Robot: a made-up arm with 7 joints. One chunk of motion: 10 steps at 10 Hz.
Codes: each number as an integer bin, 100 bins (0 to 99) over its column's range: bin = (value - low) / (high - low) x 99, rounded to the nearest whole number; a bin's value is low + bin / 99 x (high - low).
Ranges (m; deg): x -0.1..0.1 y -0.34..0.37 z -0.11..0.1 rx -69..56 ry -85..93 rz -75..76
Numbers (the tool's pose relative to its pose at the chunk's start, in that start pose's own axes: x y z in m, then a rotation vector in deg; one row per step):
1: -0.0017 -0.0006 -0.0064 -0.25 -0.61 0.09
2: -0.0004 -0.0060 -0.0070 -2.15 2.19 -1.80
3: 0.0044 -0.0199 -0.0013 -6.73 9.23 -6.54
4: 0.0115 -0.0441 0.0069 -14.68 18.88 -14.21
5: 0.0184 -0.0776 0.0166 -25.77 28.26 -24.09
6: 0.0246 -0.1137 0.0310 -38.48 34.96 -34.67
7: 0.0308 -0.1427 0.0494 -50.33 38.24 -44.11
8: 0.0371 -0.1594 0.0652 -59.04 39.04 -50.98
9: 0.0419 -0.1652 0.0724 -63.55 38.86 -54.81
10: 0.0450 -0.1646 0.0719 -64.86 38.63 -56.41
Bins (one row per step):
1: 49 47 49 54 47 49
2: 49 47 49 53 48 48
3: 52 45 51 49 52 45
4: 55 41 55 43 58 40
5: 59 37 60 34 63 33
6: 62 32 66 24 67 26
7: 65 28 75 15 69 20
8: 68 25 83 8 69 16
9: 70 24 86 4 69 13
10: 72 24 86 3 69 12

